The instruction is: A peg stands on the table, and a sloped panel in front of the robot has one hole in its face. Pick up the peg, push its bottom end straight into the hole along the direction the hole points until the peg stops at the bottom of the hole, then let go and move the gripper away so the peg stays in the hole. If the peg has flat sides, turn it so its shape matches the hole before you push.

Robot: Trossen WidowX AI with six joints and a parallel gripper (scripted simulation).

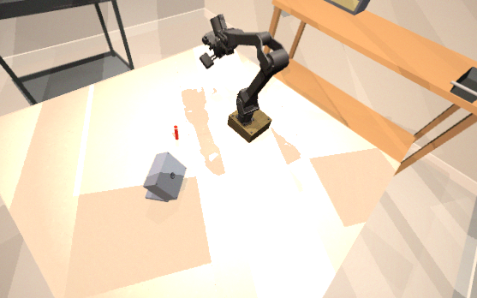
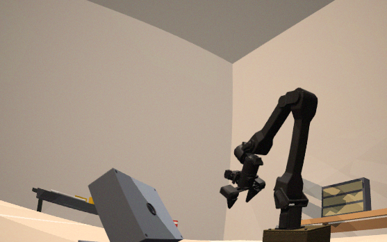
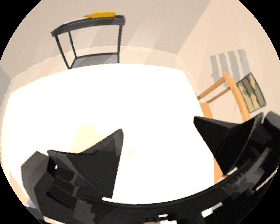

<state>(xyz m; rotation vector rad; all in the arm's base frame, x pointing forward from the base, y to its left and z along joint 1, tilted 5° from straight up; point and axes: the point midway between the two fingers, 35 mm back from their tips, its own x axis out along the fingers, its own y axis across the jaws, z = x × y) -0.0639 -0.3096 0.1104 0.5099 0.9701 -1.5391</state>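
Now: the red peg 360 mm ahead of my gripper tip, 210 mm to the left of it and 110 mm below it. From my gripper tip the other things lie so: grey sloped panel (500 mm ahead, 380 mm to the left, 100 mm below).
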